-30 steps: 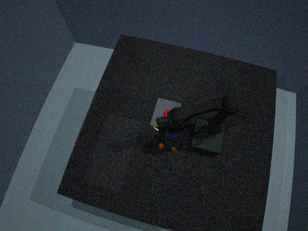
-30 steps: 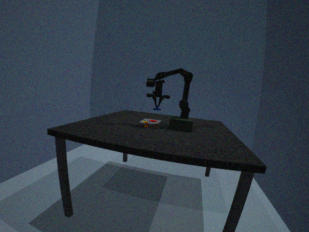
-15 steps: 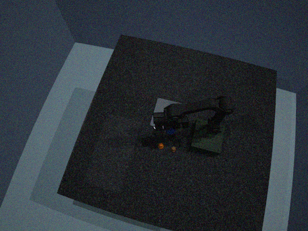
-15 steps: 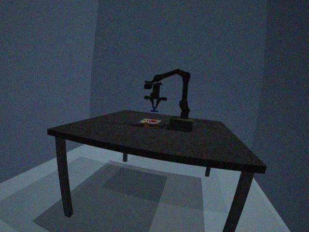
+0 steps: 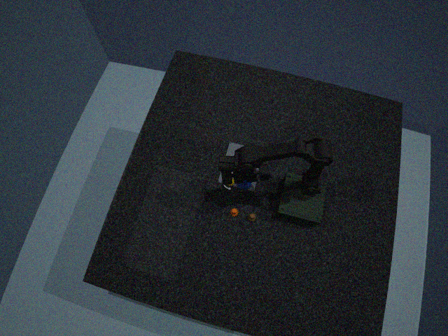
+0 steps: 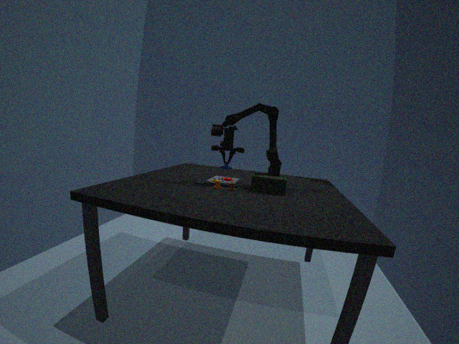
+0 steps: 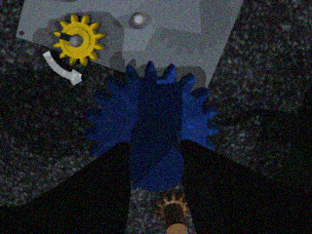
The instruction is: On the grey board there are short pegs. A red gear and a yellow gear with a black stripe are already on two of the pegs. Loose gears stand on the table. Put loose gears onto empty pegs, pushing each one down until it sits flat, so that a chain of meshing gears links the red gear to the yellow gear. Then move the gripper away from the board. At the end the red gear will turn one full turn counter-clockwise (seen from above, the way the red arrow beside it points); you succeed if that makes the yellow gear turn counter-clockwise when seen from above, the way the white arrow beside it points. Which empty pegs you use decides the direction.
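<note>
The yellow gear is 6 cm ahead of my gripper tip, 2 cm to the right of it and 11 cm below it. Round my gripper tip: red gear 1 cm ahead, 11 cm to the right, 11 cm below; then large blue gear 1 cm below; then white arrow 7 cm ahead, 12 cm below.
</note>
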